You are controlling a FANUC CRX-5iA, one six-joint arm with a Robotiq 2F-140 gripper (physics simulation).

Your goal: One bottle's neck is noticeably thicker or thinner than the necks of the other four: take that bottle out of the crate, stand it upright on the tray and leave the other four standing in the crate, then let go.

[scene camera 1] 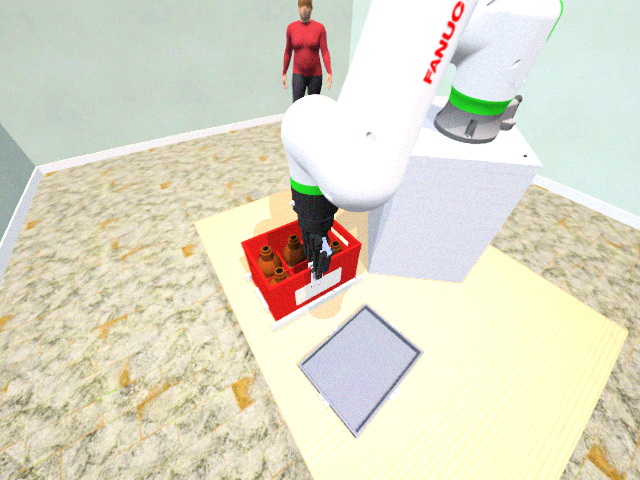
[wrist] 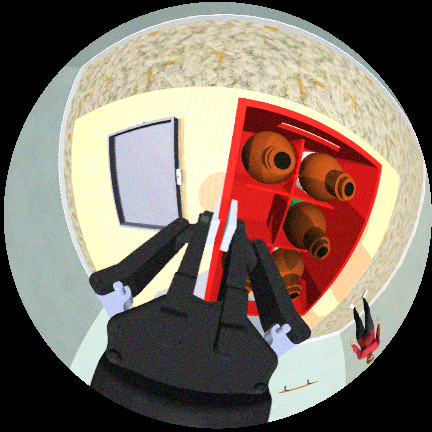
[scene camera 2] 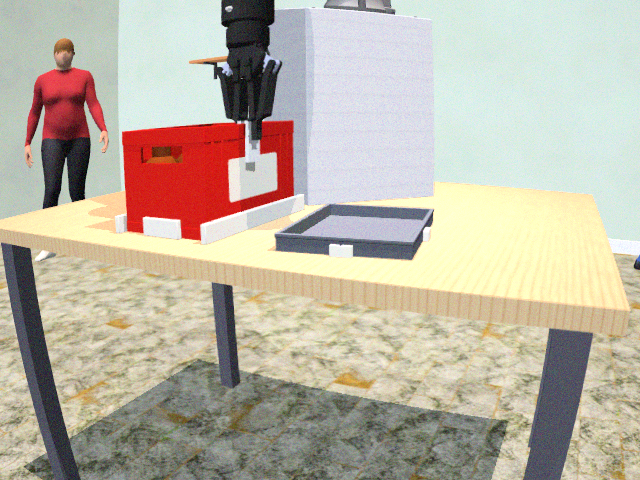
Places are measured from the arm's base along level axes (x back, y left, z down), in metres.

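Pixels of known places: gripper, fingertip midpoint: (scene camera 1: pixel 315 281) (scene camera 2: pixel 249 161); arm's base, origin of the base link: (scene camera 1: pixel 464 127) (scene camera 2: pixel 354 12).
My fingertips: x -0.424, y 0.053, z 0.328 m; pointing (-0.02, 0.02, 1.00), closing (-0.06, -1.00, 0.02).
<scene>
Ahead of a thing's pixels: the offset from my fingertips to its top centre. "spot": to the spot under its first point. Level surfaces: height alone.
The red crate @[dx -0.004, dy -0.090, dz -0.065 m] (scene camera 1: pixel 281 302) (scene camera 2: pixel 168 198) (wrist: pixel 234 145) stands upright on the table. Brown bottles stand in its compartments: one (scene camera 1: pixel 268 263) (wrist: pixel 265 156), a second (scene camera 1: pixel 279 275) (wrist: pixel 322 175) and a third @[dx -0.012, dy -0.133, dz -0.053 m] (scene camera 1: pixel 293 253) (wrist: pixel 305 224) show clearly; others are partly hidden by the gripper. I cannot tell which neck differs. My gripper (scene camera 1: pixel 314 267) (scene camera 2: pixel 250 147) (wrist: pixel 225 207) is shut on the crate's long wall, one pad outside over the white label and one inside. No bottle is between its fingers. The grey tray @[dx +0.038, dy +0.201, dz +0.084 m] (scene camera 1: pixel 393 329) (scene camera 2: pixel 305 245) (wrist: pixel 176 142) bears no bottle.
White strips @[spot: dx +0.010, dy +0.013, dz +0.091 m] (scene camera 1: pixel 320 302) (scene camera 2: pixel 253 219) edge the crate's foot on the wooden table @[dz +0.110 m] (scene camera 1: pixel 491 361) (scene camera 2: pixel 516 248). The robot's pale pedestal (scene camera 1: pixel 439 217) (scene camera 2: pixel 369 113) stands behind. A person in red (scene camera 1: pixel 306 49) (scene camera 2: pixel 64 108) (wrist: pixel 366 332) stands beyond the table.
</scene>
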